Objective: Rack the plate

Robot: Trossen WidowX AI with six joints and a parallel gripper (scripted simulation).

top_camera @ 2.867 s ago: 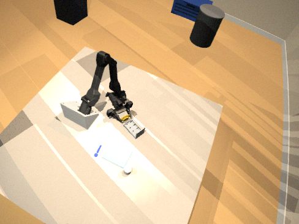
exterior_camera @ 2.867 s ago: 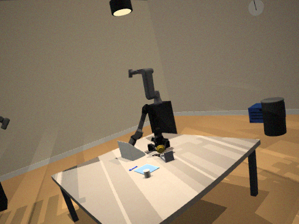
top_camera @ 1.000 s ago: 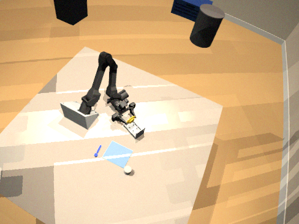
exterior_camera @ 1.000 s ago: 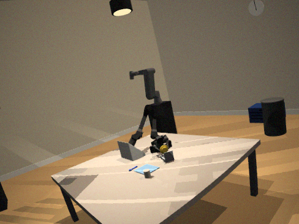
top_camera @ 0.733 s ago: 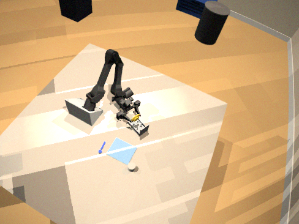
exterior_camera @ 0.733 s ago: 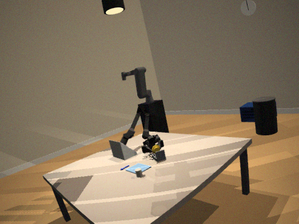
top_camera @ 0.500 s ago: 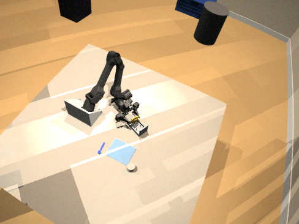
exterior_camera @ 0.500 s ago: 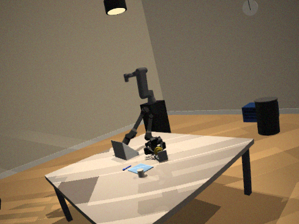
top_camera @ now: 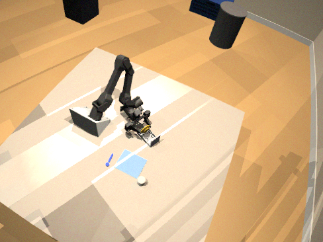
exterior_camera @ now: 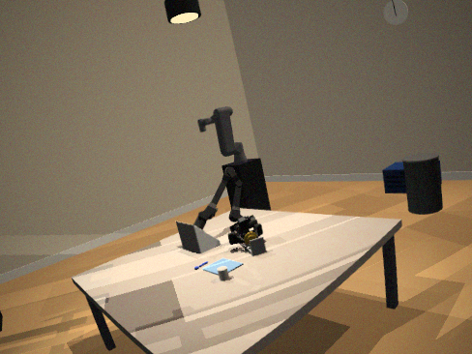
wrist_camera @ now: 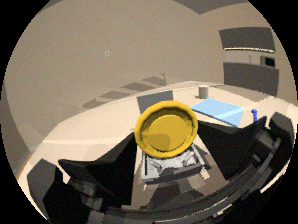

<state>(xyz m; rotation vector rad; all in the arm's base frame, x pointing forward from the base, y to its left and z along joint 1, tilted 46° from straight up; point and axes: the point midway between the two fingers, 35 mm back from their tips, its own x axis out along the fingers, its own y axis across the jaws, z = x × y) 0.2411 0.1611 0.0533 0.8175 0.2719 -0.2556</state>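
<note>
My gripper tip is 1 cm past the yellow plate. From my gripper tip the other things lie so: white cup 28 cm to the right, 14 cm ahead, 3 cm below; light blue mat 21 cm to the right, 5 cm below, 3 cm ahead; grey dish rack 3 cm below, 2 cm ahead, 1 cm to the right.
</note>
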